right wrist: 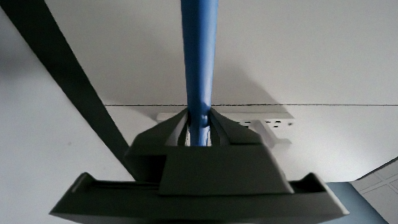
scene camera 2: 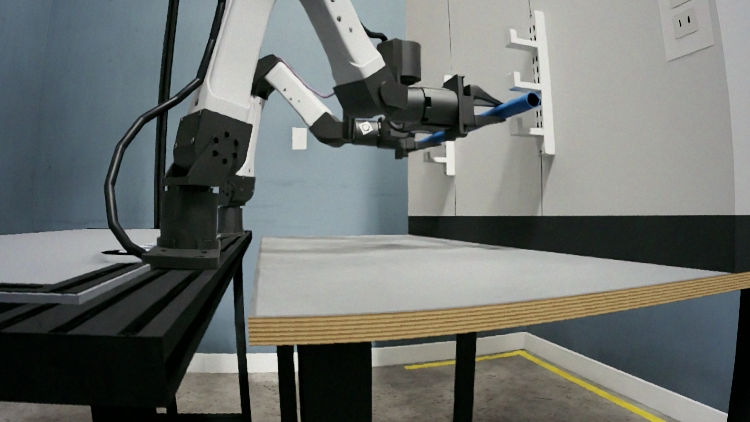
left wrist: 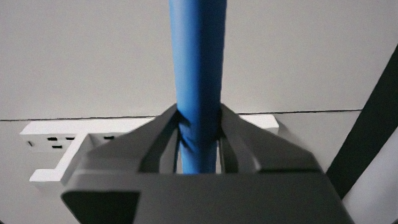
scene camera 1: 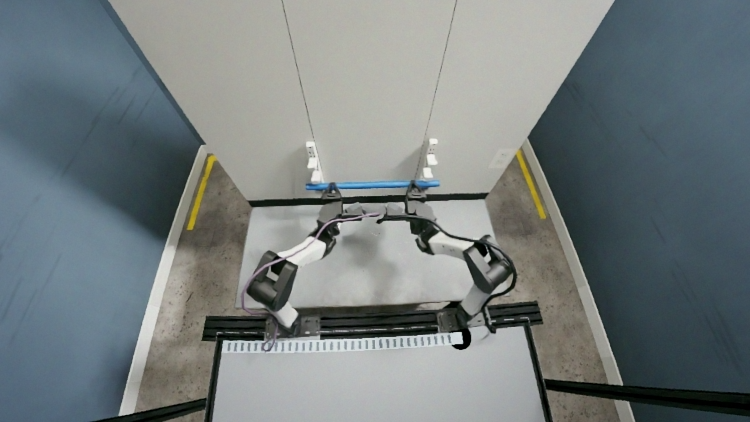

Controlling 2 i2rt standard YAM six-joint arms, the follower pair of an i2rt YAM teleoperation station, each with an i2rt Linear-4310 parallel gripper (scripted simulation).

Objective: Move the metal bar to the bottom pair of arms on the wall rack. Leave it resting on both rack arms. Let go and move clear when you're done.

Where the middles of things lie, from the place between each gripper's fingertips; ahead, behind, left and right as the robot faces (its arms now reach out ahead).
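The blue metal bar [scene camera 2: 531, 100] is 0.15 m to the right of my left hand, and my right hand is 0.15 m to the right of that bar.
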